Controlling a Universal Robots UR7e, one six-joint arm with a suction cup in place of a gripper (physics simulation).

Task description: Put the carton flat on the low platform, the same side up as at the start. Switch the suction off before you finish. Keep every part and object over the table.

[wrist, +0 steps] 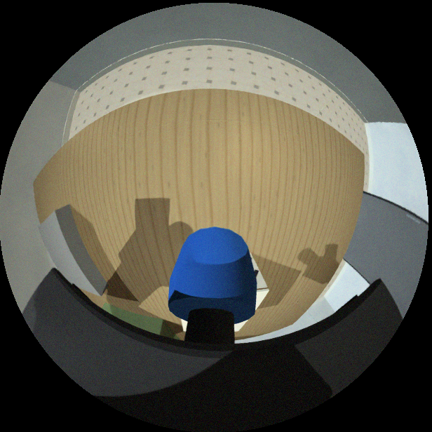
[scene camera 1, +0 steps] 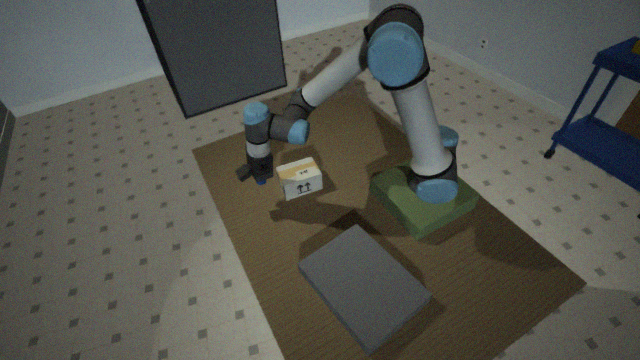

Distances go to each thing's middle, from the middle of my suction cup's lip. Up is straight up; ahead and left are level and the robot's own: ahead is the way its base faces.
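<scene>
The white carton (scene camera 1: 301, 177) has my suction cup 80 mm above it, 150 mm past it and 10 mm to the left of it. Counted from my suction cup, the low grey platform (scene camera 1: 372, 295) is 120 mm behind, 470 mm to the left and 100 mm below. Going by their middles, of the things named here the white carton is the nearest to my suction cup.
</scene>
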